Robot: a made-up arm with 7 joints. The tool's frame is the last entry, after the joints.
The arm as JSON. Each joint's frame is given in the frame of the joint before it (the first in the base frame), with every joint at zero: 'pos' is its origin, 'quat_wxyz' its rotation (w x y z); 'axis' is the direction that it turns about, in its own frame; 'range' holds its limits. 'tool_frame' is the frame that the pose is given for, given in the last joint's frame.
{
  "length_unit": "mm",
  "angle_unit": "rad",
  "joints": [
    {
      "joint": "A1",
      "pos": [
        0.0,
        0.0,
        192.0
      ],
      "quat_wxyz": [
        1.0,
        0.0,
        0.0,
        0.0
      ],
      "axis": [
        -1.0,
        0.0,
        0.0
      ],
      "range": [
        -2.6,
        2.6
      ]
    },
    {
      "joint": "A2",
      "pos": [
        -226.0,
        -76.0,
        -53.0
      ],
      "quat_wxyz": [
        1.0,
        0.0,
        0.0,
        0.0
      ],
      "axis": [
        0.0,
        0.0,
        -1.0
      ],
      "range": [
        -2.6,
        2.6
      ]
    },
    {
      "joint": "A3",
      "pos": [
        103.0,
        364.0,
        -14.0
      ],
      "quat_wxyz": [
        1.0,
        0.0,
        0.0,
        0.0
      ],
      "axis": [
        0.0,
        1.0,
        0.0
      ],
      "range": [
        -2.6,
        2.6
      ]
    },
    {
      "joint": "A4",
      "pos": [
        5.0,
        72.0,
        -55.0
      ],
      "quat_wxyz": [
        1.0,
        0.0,
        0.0,
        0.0
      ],
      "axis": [
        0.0,
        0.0,
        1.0
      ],
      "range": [
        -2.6,
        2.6
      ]
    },
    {
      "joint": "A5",
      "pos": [
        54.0,
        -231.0,
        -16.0
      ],
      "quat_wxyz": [
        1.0,
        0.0,
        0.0,
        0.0
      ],
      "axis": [
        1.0,
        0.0,
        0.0
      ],
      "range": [
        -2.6,
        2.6
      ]
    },
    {
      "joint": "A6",
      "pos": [
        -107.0,
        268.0,
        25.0
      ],
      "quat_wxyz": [
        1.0,
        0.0,
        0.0,
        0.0
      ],
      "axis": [
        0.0,
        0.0,
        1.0
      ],
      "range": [
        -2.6,
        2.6
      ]
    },
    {
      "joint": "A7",
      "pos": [
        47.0,
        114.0,
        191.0
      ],
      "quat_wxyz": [
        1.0,
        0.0,
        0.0,
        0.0
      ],
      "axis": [
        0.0,
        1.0,
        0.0
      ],
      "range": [
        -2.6,
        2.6
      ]
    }
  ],
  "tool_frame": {
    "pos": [
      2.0,
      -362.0,
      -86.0
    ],
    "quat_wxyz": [
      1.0,
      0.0,
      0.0,
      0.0
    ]
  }
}
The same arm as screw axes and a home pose.
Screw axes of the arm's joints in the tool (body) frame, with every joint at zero. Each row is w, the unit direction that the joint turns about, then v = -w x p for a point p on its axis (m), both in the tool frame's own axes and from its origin. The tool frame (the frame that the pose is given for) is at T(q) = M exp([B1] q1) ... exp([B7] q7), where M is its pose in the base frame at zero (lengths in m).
B1: w -1 0 0 v 0.0000 -0.0080 -0.1490
B2: w 0 0 -1 v 0.2250 -0.1040 0.0000
B3: w 0 1 0 v 0.0590 0.0000 -0.0010
B4: w 0 0 1 v 0.2110 -0.0040 0.0000
B5: w 1 0 0 v 0.0000 -0.1300 0.0200
B6: w 0 0 1 v 0.2480 0.0490 0.0000
B7: w 0 1 0 v -0.0860 0.0000 -0.0020
M: xyz -0.1220 0.1490 0.1840 (m) rpy 0.00 0.00 0.00 (deg, as in URDF)
Joint limits (deg, base to tool): -148.97..148.97 -148.97..148.97 -148.97..148.97 -148.97..148.97 -148.97..148.97 -148.97..148.97 -148.97..148.97

